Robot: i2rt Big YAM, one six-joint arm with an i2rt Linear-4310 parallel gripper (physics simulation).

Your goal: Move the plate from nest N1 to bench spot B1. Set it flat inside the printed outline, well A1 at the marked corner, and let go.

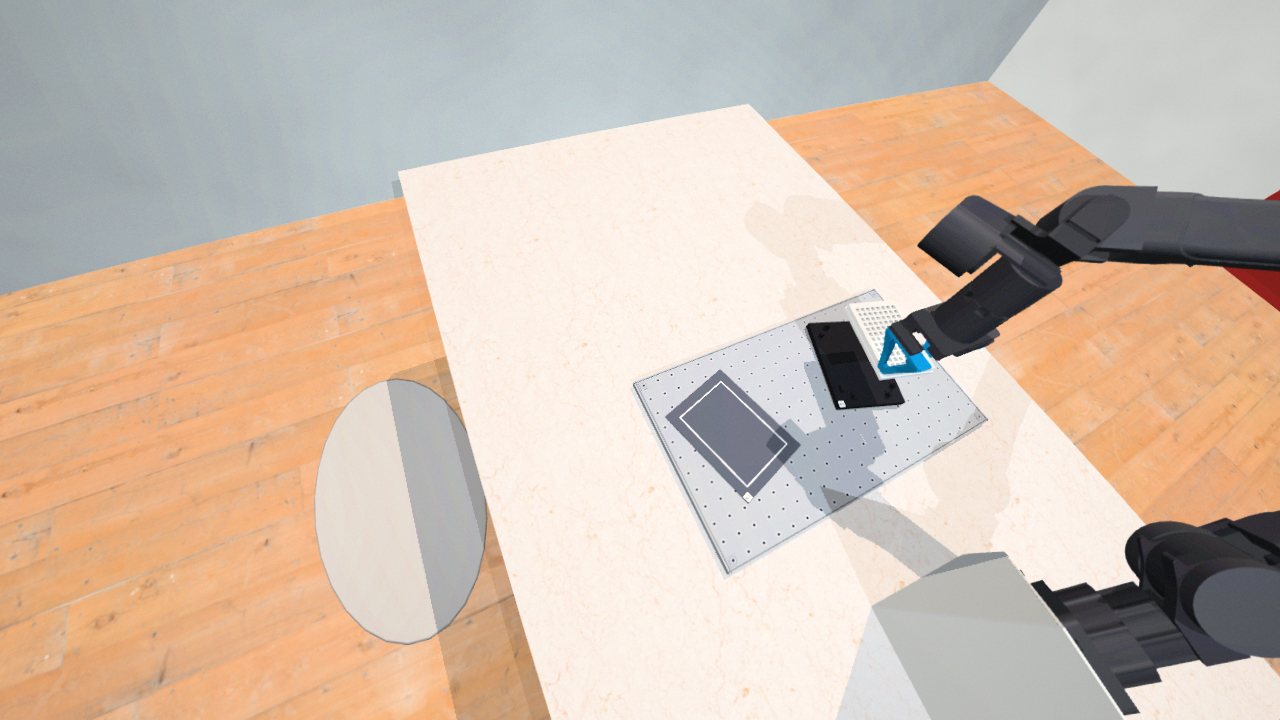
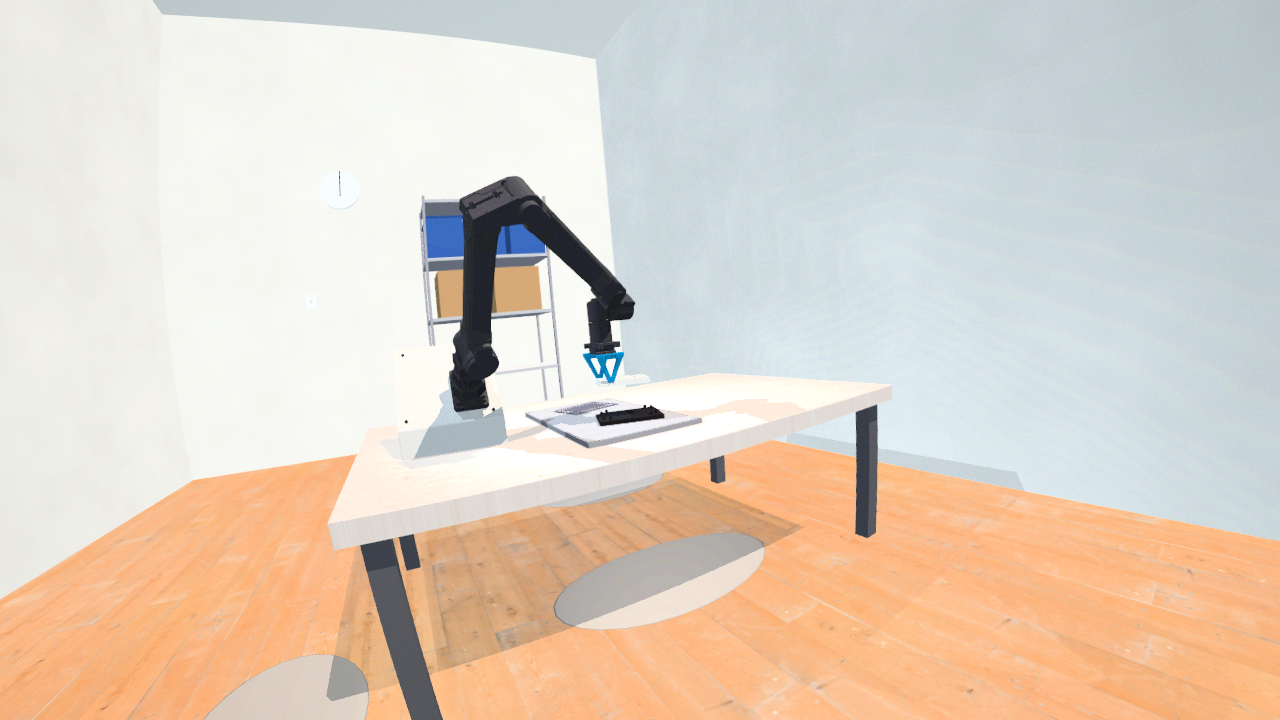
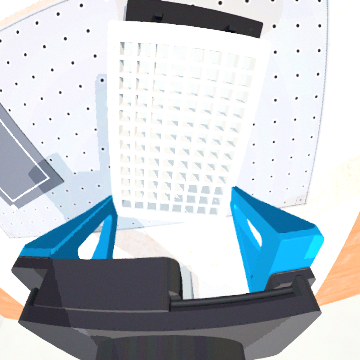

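Seen in the pictures: gripper, fingertip midpoint: (image 1: 902, 362) (image 2: 605, 381) (image 3: 171, 196); arm's base, origin of the base link: (image 1: 1067, 641) (image 2: 468, 390).
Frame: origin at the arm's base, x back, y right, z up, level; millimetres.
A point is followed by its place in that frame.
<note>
The white well plate (image 1: 870, 319) @(x -417, y 58, z -16 mm) (image 3: 186, 125) @(x -392, y 76, z -17 mm) is held off the table, lifted above and a little beyond the black nest N1 (image 1: 850, 367) @(x -381, y 58, z -109 mm) (image 2: 630, 415) @(x -383, y 101, z -109 mm) (image 3: 193, 18) @(x -458, y 91, z -109 mm), which lies bare. My gripper (image 1: 903, 353) @(x -340, y 61, z -18 mm) (image 2: 603, 367) @(x -340, y 61, z -18 mm) (image 3: 171, 196) @(x -340, y 61, z -18 mm) has its blue fingers shut on the plate's near end, one on each long side. Bench spot B1 is a dark grey pad (image 1: 733, 435) @(x -347, y -185, z -119 mm) with a white printed outline (image 1: 702, 399) @(x -416, y -205, z -119 mm) (image 3: 25, 148) @(x -353, y -127, z -119 mm), to the left on the perforated board. A small white mark (image 1: 746, 495) @(x -262, y -208, z -119 mm) sits at its near corner.
The grey perforated board (image 1: 930, 412) @(x -266, y 153, z -121 mm) (image 2: 573, 427) @(x -240, y 68, z -121 mm) (image 3: 53, 71) @(x -432, y -54, z -121 mm) lies on the pale table (image 1: 582, 269) @(x -737, y -302, z -134 mm). The arm's grey base block (image 1: 966, 645) @(x -45, y -111, z 1 mm) stands at the table's near end. A shelf rack (image 2: 423, 269) stands behind by the wall. A grey disc (image 1: 393, 510) lies on the floor.
</note>
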